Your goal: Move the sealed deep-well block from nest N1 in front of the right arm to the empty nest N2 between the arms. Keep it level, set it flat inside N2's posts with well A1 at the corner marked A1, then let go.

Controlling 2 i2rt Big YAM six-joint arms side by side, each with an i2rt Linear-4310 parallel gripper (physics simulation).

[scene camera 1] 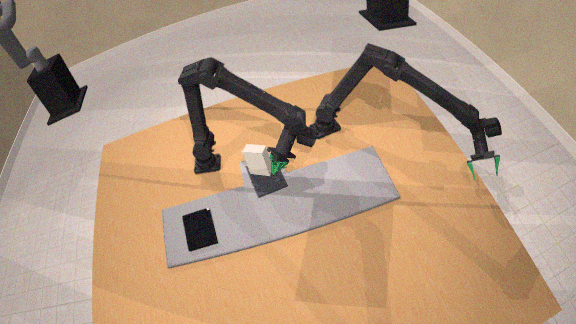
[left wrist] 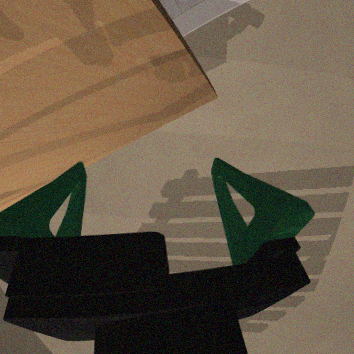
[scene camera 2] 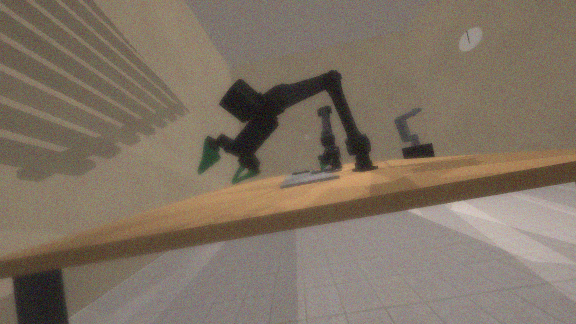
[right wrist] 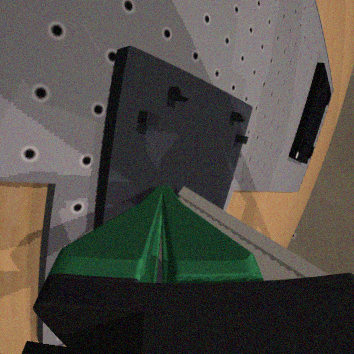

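Where they show: left gripper, fingertip midpoint: [scene camera 1: 486, 178] [left wrist: 150, 165] [scene camera 2: 217, 178]; right gripper, fingertip midpoint: [scene camera 1: 273, 174] [scene camera 2: 321, 169] [right wrist: 162, 193]; left arm's base, origin of the base link: [scene camera 1: 325, 128] [scene camera 2: 364, 170]; right arm's base, origin of the base link: [scene camera 1: 207, 164] [scene camera 2: 337, 168].
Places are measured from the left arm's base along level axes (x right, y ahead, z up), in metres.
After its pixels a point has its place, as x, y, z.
Note:
The pale block [scene camera 1: 257, 161] @(0.342, 0.119, 0.107) [right wrist: 250, 226] @(0.317, 0.143, 0.078) sits tilted beside my right gripper [scene camera 1: 275, 173] @(0.302, 0.142, 0.028) [right wrist: 162, 188] @(0.302, 0.142, 0.028), on the picture-left side in scene camera 1 and at the lower right of the right wrist view, partly hidden. My right gripper is shut, its fingers together with no block between them, over the near edge of dark grey nest N2 [scene camera 1: 272, 186] @(0.325, 0.193, 0.025) [right wrist: 200, 155] @(0.334, 0.165, 0.025). N2's small posts show with no block inside them. Whether the block touches N2 is unclear. Black nest N1 [scene camera 1: 200, 230] @(0.650, 0.252, 0.025) [right wrist: 313, 117] @(0.633, 0.241, 0.025) holds no block. My left gripper [scene camera 1: 486, 176] @(-0.404, 0.631, 0.097) [scene camera 2: 218, 177] @(-0.404, 0.631, 0.097) [left wrist: 150, 165] @(-0.404, 0.631, 0.097) is open and empty.
Both nests rest on a grey perforated plate [scene camera 1: 325, 200] @(0.174, 0.340, 0.013) [scene camera 2: 307, 182] @(-0.104, 0.345, 0.007) [right wrist: 70, 75] @(0.252, 0.196, 0.013) on the wooden table [scene camera 1: 240, 290] @(0.592, 0.534, 0.000) [left wrist: 75, 100] @(-0.325, 0.672, 0.000). My left gripper hangs high near the table's edge at the right of scene camera 1. The A1 mark is not readable.

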